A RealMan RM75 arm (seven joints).
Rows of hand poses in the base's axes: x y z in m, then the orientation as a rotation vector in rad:
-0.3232 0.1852 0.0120 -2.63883 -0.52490 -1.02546
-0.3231 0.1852 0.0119 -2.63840 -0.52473 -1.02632
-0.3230 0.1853 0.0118 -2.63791 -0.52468 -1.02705
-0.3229 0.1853 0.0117 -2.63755 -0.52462 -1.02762
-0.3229 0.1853 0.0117 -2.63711 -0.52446 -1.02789
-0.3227 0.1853 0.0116 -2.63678 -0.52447 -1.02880
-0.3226 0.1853 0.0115 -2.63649 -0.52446 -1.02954
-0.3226 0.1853 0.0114 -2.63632 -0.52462 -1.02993
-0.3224 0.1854 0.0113 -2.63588 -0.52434 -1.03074
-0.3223 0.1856 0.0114 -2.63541 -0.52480 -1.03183
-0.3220 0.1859 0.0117 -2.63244 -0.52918 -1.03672
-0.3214 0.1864 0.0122 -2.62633 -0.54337 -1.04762
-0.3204 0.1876 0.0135 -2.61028 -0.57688 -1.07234
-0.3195 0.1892 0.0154 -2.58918 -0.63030 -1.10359
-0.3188 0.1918 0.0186 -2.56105 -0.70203 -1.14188
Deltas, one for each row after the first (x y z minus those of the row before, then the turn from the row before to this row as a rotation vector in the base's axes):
0.0001 0.0000 -0.0001 0.00029 -0.00061 -0.00009
0.0001 0.0001 -0.0001 0.00031 -0.00054 0.00003
0.0001 0.0000 -0.0001 0.00023 -0.00042 0.00000
0.0000 0.0000 0.0000 0.00039 -0.00021 0.00004
0.0002 0.0000 -0.0001 0.00012 -0.00065 -0.00004
0.0001 0.0000 -0.0001 0.00012 -0.00053 -0.00004
0.0000 0.0000 -0.0001 0.00001 -0.00030 0.00008
0.0002 0.0001 -0.0001 0.00035 -0.00056 -0.00014
0.0001 0.0002 0.0001 0.00003 -0.00085 0.00023
0.0003 0.0003 0.0003 -0.00006 -0.00415 0.00272
0.0006 0.0005 0.0005 -0.00241 -0.00976 0.00831
0.0010 0.0012 0.0013 -0.00454 -0.02257 0.02037
0.0009 0.0016 0.0019 -0.01066 -0.03017 0.03175
0.0007 0.0026 0.0032 -0.01571 -0.03832 0.04244

